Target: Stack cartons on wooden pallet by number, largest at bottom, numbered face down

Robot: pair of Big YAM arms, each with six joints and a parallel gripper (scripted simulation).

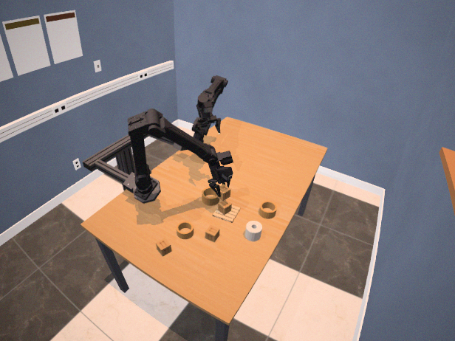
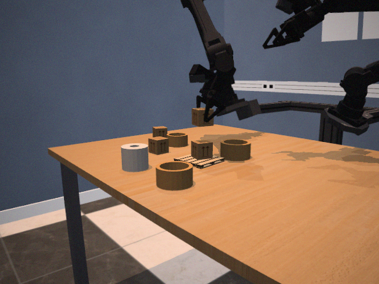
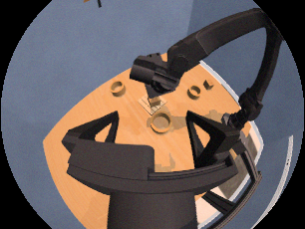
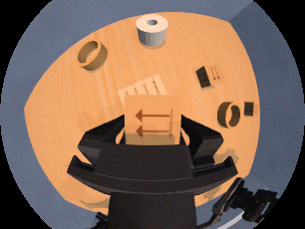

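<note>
Right now my right hand is 140 mm above the wooden pallet, 20 mm short of it and 10 mm to the right of it. Round my right hand: brown carton (right at my right hand).
</note>
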